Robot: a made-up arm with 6 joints. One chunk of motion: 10 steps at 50 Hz.
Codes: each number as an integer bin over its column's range. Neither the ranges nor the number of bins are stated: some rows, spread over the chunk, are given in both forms.
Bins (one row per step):
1: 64 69 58 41 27 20
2: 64 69 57 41 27 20
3: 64 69 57 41 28 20
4: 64 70 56 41 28 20
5: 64 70 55 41 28 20
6: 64 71 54 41 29 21
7: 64 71 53 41 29 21
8: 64 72 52 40 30 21
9: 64 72 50 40 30 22
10: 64 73 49 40 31 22
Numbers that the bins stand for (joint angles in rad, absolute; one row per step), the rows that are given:
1: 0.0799 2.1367 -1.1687 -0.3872 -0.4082 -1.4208
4: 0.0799 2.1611 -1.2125 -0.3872 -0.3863 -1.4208
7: 0.0799 2.1856 -1.2783 -0.3872 -0.3643 -1.3948
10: 0.0799 2.2344 -1.3660 -0.4192 -0.3205 -1.3689
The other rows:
2: 0.0799 2.1367 -1.1906 -0.3872 -0.4082 -1.4208
3: 0.0799 2.1367 -1.1906 -0.3872 -0.3863 -1.4208
5: 0.0799 2.1611 -1.2344 -0.3872 -0.3863 -1.4208
6: 0.0799 2.1856 -1.2564 -0.3872 -0.3643 -1.3948
8: 0.0799 2.2100 -1.3002 -0.4192 -0.3424 -1.3948
9: 0.0799 2.2100 -1.3440 -0.4192 -0.3424 -1.3689

